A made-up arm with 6 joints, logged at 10 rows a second.
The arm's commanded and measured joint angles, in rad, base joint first. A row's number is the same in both.
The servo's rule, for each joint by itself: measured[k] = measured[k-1] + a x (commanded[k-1-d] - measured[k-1]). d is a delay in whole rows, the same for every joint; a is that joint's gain. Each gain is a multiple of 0.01, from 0.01 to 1. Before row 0 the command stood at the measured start. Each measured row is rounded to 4 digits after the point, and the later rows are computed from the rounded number. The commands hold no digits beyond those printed.
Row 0, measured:
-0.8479 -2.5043 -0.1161 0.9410 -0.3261 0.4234
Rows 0 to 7, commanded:
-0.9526 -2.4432 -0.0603 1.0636 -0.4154 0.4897
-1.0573 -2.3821 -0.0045 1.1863 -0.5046 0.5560
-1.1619 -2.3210 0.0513 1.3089 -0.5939 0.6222
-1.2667 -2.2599 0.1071 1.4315 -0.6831 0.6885
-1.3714 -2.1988 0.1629 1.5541 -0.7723 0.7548
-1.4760 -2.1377 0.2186 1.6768 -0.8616 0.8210
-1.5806 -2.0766 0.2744 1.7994 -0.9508 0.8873
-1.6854 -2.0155 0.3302 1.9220 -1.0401 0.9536
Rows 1 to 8, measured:
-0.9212 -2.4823 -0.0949 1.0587 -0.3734 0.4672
-1.0165 -2.4462 -0.0605 1.1812 -0.4429 0.5258
-1.1183 -2.4011 -0.0180 1.3038 -0.5229 0.5894
-1.2222 -2.3503 0.0295 1.4264 -0.6078 0.6548
-1.3266 -2.2958 0.0802 1.5490 -0.6950 0.7208
-1.4312 -2.2389 0.1328 1.6717 -0.7833 0.7869
-1.5358 -2.1805 0.1866 1.7943 -0.8721 0.8532
-1.6405 -2.1211 0.2412 1.9169 -0.9611 0.9195
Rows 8 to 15, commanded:
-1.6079 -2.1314 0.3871 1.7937 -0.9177 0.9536
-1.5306 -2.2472 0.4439 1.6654 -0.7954 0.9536
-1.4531 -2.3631 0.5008 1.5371 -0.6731 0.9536
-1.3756 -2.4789 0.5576 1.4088 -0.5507 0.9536
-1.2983 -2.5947 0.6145 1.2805 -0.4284 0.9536
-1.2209 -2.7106 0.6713 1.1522 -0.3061 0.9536
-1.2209 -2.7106 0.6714 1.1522 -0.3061 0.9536
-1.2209 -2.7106 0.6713 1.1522 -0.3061 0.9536
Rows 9 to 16, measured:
-1.6177 -2.1248 0.2966 1.7986 -0.9381 0.9420
-1.5567 -2.1689 0.3526 1.6707 -0.8625 0.9497
-1.4842 -2.2388 0.4089 1.5424 -0.7621 0.9523
-1.4082 -2.3252 0.4654 1.4141 -0.6501 0.9532
-1.3313 -2.4222 0.5221 1.2858 -0.5326 0.9535
-1.2540 -2.5260 0.5788 1.1575 -0.4126 0.9536
-1.2308 -2.5925 0.6140 1.1524 -0.3562 0.9536
-1.2239 -2.6350 0.6358 1.1522 -0.3296 0.9536

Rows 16 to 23, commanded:
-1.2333 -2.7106 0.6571 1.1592 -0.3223 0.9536
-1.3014 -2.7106 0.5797 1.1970 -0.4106 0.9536
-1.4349 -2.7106 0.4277 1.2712 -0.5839 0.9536
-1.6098 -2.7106 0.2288 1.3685 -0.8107 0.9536
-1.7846 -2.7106 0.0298 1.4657 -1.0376 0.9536
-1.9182 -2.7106 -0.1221 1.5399 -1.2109 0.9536
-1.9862 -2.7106 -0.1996 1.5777 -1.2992 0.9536
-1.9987 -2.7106 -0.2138 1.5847 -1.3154 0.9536
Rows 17 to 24, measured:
-1.2305 -2.6622 0.6439 1.1589 -0.3257 0.9536
-1.2801 -2.6796 0.6195 1.1955 -0.3707 0.9536
-1.3885 -2.6908 0.5466 1.2682 -0.4837 0.9536
-1.5434 -2.6979 0.4258 1.3645 -0.6570 0.9536
-1.7122 -2.7025 0.2753 1.4617 -0.8587 0.9536
-1.8564 -2.7054 0.1243 1.5368 -1.0454 0.9536
-1.9473 -2.7073 0.0012 1.5761 -1.1799 0.9536
-1.9833 -2.7085 -0.0805 1.5844 -1.2517 0.9536

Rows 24 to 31, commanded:
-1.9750 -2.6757 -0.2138 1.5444 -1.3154 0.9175
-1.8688 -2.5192 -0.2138 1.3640 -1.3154 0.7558
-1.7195 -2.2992 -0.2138 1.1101 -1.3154 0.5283
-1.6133 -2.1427 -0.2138 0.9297 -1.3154 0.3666
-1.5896 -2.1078 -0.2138 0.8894 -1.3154 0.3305
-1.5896 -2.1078 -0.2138 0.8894 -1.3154 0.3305
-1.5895 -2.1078 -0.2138 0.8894 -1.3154 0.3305
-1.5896 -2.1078 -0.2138 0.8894 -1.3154 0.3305
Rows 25 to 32, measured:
-1.9775 -2.6967 -0.1312 1.5460 -1.2855 0.9298
-1.9014 -2.6328 -0.1626 1.3713 -1.3013 0.8150
-1.7741 -2.5127 -0.1821 1.1205 -1.3088 0.6258
-1.6615 -2.3795 -0.1941 0.9373 -1.3123 0.4547
-1.6112 -2.2817 -0.2016 0.8913 -1.3139 0.3727
-1.5961 -2.2191 -0.2062 0.8895 -1.3147 0.3448
-1.5915 -2.1790 -0.2091 0.8894 -1.3151 0.3354
-1.5902 -2.1534 -0.2109 0.8894 -1.3153 0.3322

